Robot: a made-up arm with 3 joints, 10 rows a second.
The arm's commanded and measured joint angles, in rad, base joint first. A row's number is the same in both.
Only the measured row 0 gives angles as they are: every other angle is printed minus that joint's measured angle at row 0.
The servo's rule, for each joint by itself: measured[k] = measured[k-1] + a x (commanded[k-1-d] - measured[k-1]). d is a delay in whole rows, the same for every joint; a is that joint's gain. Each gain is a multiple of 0.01, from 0.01 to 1. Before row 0 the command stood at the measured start. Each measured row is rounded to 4 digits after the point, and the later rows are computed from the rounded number. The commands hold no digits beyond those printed.
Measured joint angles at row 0:
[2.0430, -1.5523, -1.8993]
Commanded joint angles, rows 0 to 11:
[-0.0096, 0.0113, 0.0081]
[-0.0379, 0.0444, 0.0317]
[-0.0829, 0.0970, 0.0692]
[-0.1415, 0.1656, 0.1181]
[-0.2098, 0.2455, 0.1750]
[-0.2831, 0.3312, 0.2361]
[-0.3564, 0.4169, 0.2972]
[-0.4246, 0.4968, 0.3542]
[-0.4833, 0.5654, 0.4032]
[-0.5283, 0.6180, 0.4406]
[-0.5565, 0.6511, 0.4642]
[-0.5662, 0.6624, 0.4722]
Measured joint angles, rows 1 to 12:
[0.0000, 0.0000, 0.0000]
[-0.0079, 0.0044, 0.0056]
[-0.0325, 0.0200, 0.0236]
[-0.0738, 0.0500, 0.0551]
[-0.1293, 0.0951, 0.0986]
[-0.1953, 0.1538, 0.1513]
[-0.2673, 0.2230, 0.2098]
[-0.3404, 0.2986, 0.2701]
[-0.4094, 0.3759, 0.3281]
[-0.4700, 0.4498, 0.3799]
[-0.5178, 0.5154, 0.4218]
[-0.5495, 0.5683, 0.4511]
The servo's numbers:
d 1
a 0.82 0.39 0.69

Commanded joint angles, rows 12 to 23:
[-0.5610, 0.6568, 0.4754]
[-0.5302, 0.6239, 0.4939]
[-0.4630, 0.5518, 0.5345]
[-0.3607, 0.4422, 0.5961]
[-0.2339, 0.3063, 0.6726]
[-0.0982, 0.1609, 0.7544]
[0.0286, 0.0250, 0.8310]
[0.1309, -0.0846, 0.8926]
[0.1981, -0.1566, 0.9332]
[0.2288, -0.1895, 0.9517]
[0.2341, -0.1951, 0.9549]
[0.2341, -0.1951, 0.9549]
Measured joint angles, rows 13 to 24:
[-0.5632, 0.6050, 0.4657]
[-0.5614, 0.6252, 0.4724]
[-0.5358, 0.6247, 0.4872]
[-0.4761, 0.5963, 0.5198]
[-0.3815, 0.5362, 0.5724]
[-0.2605, 0.4465, 0.6415]
[-0.1274, 0.3351, 0.7194]
[0.0005, 0.2142, 0.7964]
[0.1074, 0.0977, 0.8628]
[0.1818, -0.0015, 0.9114]
[0.2203, -0.0748, 0.9392]
[0.2316, -0.1217, 0.9500]

